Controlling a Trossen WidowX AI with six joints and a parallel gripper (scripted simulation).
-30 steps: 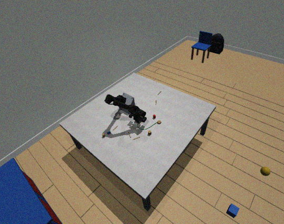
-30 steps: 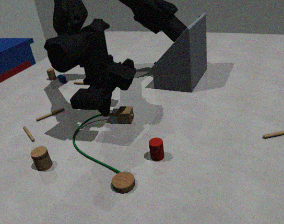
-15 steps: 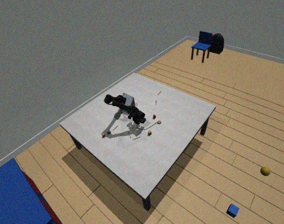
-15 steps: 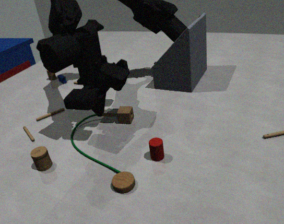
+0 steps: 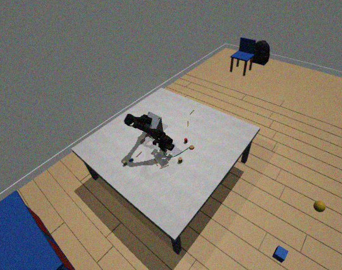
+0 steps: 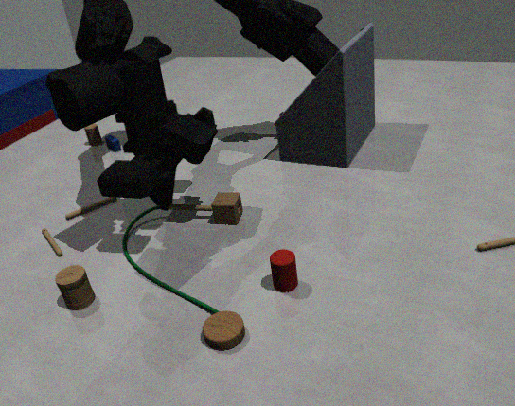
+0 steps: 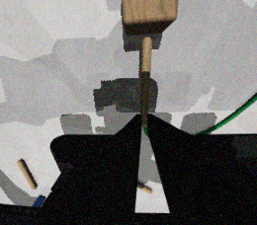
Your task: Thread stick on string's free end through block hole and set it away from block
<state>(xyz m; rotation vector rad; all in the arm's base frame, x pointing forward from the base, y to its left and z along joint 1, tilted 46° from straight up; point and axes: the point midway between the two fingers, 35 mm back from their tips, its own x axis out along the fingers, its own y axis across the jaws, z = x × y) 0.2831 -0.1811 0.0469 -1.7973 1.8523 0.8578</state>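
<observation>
Right now my gripper tip is 90 mm to the right of the wooden block and 10 mm past it. Also, from my gripper tip: red cylinder (200 mm to the left, 100 mm ahead, 10 mm above); blue piece (230 mm to the right, 190 mm behind); round wooden button (180 mm ahead, 170 mm to the left, 10 mm below).
</observation>
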